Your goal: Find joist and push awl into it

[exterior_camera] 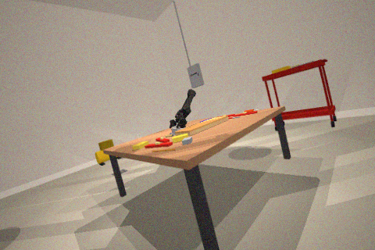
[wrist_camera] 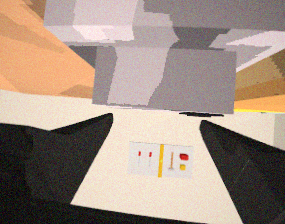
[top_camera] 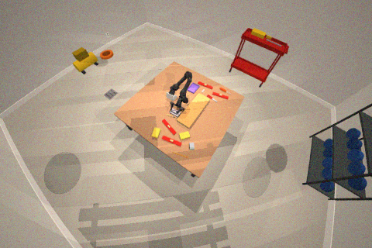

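Right now the grey stud finder is 30 mm to the left of my gripper tip, 20 mm below it and 10 mm ahead of it. The rest, counted from my gripper tip: small grey block (430 mm ahead, 170 mm to the right, 50 mm below); awl (60 mm below, 30 mm to the right); purple flat tray (510 mm to the left, 100 mm behind, 50 mm below).
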